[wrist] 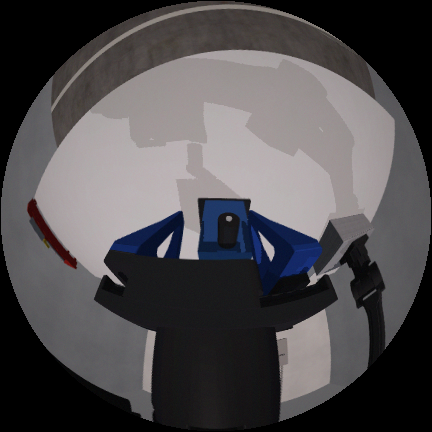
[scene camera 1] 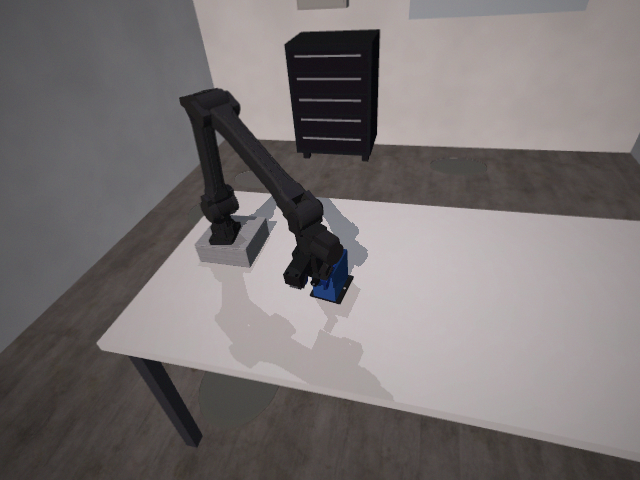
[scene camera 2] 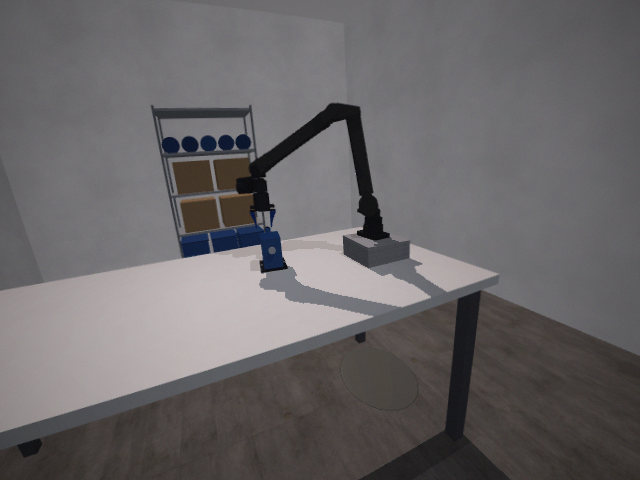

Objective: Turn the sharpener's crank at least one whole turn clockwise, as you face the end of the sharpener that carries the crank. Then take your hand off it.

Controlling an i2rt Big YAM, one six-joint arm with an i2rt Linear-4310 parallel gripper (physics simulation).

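Where they show: gripper, fingertip midpoint: [wrist: 215, 215] [scene camera 1: 316, 285] [scene camera 2: 264, 227]; arm's base, link origin: [wrist: 352, 248] [scene camera 1: 225, 234] [scene camera 2: 372, 235].
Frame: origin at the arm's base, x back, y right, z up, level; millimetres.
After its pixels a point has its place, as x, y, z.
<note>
The blue sharpener [scene camera 1: 339, 269] @(-423, 199, 24) [scene camera 2: 270, 240] @(-411, 122, 40) [wrist: 210, 220] @(-395, 238, -13) stands upright on a black base plate on the table. Its black crank handle [scene camera 1: 314, 281] @(-358, 285, 58) [wrist: 228, 235] @(-359, 274, 60) points toward the wrist camera; in scene camera 1 it is small and partly covered by the gripper. The crank arm is hard to make out. My gripper [scene camera 2: 264, 225] @(-366, 297, 53) [wrist: 215, 215] @(-366, 297, 53) points down over the crank end, partly open and empty. In the wrist view its blue fingers stand on either side of the handle, which lies nearer the right finger; I cannot tell whether they touch.
The arm's base stands on a grey block [scene camera 1: 227, 253] @(-22, 75, -24) [scene camera 2: 387, 251] @(-40, -123, -31) [wrist: 345, 237] @(-78, 83, -5) on the white table [scene camera 1: 465, 310] @(-795, 256, -81) [scene camera 2: 155, 320] @(-831, -6, -81). A black drawer cabinet [scene camera 1: 333, 67] and a shelf rack [scene camera 2: 201, 112] stand beyond the table. A red object [wrist: 50, 235] shows at the wrist view's left edge.
</note>
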